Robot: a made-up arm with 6 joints.
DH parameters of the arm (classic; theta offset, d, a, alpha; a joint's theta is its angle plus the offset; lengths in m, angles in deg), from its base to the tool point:
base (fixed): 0 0.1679 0 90
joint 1: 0 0.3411 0.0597 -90
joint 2: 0 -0.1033 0.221 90
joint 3: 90 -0.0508 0.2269 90
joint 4: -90 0.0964 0.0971 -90
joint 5: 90 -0.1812 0.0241 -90
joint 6: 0 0.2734 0.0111 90
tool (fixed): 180 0.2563 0 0
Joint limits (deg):
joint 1: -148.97..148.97
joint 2: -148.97..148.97
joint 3: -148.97..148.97
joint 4: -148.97..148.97
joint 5: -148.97..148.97
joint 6: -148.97..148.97
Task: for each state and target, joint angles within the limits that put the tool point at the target. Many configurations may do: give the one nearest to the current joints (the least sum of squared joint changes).
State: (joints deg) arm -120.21 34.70 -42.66 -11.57 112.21 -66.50
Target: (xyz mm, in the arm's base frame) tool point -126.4 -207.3 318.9
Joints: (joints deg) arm -122.57 41.11 -78.57 -54.64 148.97 -88.35
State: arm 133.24 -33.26 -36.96 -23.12 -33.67 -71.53
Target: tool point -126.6 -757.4 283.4
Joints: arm 132.28 -43.79 -32.92 -14.53 -45.40 -77.34
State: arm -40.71 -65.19 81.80 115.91 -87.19 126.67
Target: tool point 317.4 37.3 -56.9
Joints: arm -31.98 -87.43 61.05 103.79 -78.57 132.66
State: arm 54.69 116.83 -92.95 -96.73 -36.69 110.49
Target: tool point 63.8 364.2 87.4
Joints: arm 56.42 116.69 -118.33 -105.41 -18.73 120.25
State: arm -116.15 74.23 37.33 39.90 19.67 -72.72
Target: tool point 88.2 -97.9 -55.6
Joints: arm -116.70 83.09 63.64 41.73 -0.35 -52.62
